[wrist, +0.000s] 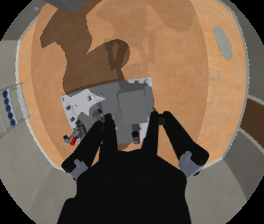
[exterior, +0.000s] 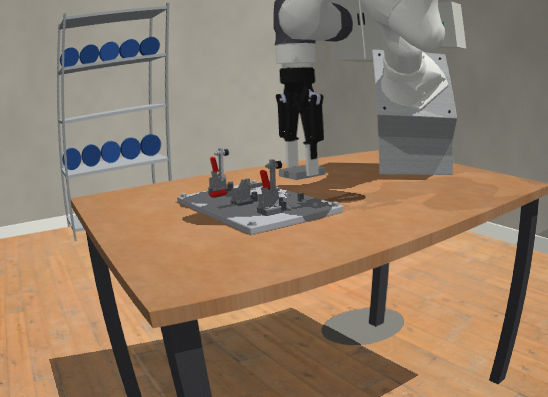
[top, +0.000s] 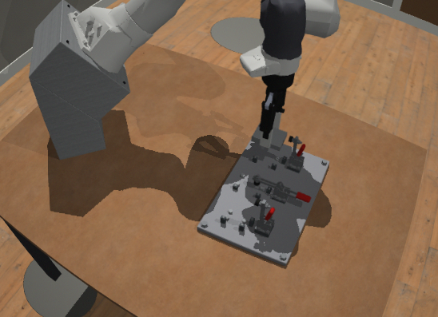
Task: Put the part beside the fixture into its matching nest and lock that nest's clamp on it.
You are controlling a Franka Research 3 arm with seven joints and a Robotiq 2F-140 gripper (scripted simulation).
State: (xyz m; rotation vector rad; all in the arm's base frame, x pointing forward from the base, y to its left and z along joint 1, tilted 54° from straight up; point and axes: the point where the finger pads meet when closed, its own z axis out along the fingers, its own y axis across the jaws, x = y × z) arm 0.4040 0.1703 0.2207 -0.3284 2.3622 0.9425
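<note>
My hand is 30 mm above the flat grey block. The rest, counted from my hand: toggle clamp (120 mm ahead, 70 mm to the right, 70 mm below); then grey fixture plate (110 mm below, 100 mm ahead, 80 mm to the right).
</note>
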